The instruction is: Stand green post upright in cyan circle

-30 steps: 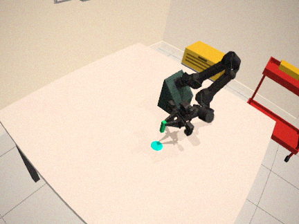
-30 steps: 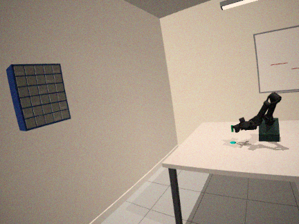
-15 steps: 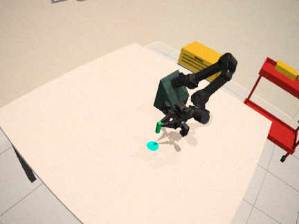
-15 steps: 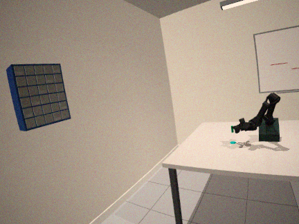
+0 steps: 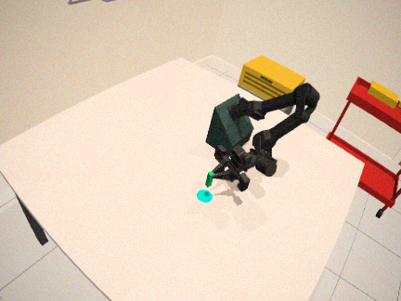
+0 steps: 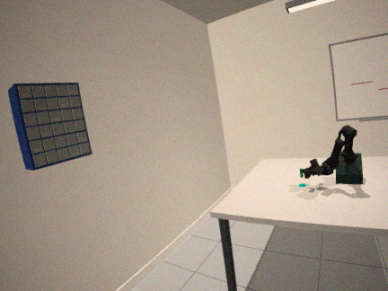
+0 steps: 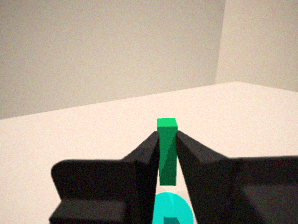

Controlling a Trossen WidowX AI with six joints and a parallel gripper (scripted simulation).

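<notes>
Now: gripper tip 12 cm above the cyan circle. The rest, counted from my gripper tip: green post 2 cm below.
</notes>
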